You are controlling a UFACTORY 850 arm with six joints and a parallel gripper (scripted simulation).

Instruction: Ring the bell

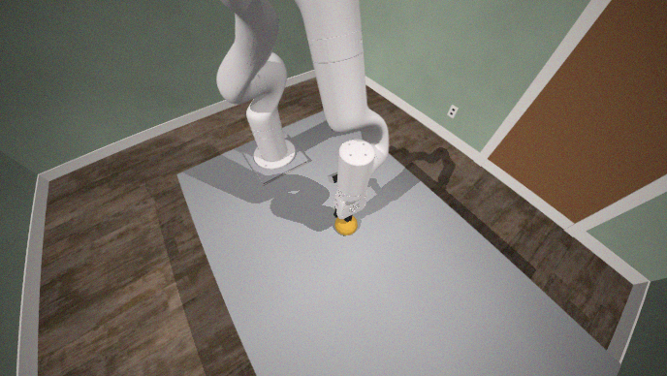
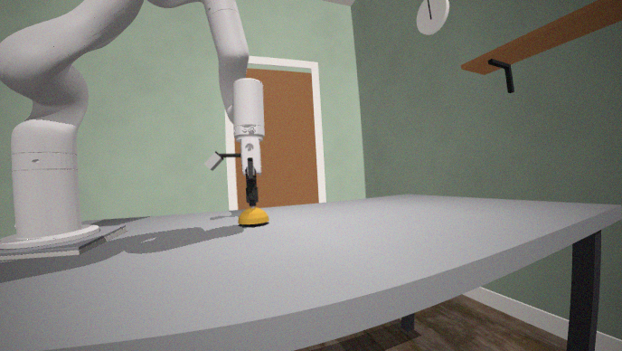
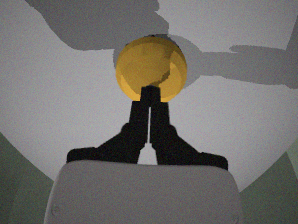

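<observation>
The black button lies 30 mm below my hand. From my hand the other things lie so: yellow dome-shaped bell: 40 mm below.
</observation>
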